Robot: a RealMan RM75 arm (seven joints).
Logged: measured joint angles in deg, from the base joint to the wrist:
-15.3, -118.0, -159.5, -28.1, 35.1, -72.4, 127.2
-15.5, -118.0, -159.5, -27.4, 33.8, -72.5, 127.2
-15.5, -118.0, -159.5, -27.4, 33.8, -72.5, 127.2
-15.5, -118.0, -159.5, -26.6, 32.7, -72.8, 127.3
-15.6, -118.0, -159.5, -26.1, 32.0, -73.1, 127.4
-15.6, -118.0, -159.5, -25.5, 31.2, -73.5, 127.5
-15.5, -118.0, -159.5, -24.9, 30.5, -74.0, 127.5
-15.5, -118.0, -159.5, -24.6, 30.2, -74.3, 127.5
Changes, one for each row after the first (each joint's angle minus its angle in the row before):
-0.2, 0.0, 0.0, 0.7, -1.3, -0.1, 0.0
0.0, 0.0, 0.0, 0.0, 0.0, 0.0, 0.0
0.0, 0.0, 0.0, 0.8, -1.1, -0.3, 0.1
-0.1, 0.0, 0.0, 0.5, -0.7, -0.3, 0.1
0.0, 0.0, 0.0, 0.6, -0.8, -0.4, 0.1
0.1, 0.0, 0.0, 0.6, -0.7, -0.5, 0.0
0.0, 0.0, 0.0, 0.3, -0.3, -0.3, 0.0

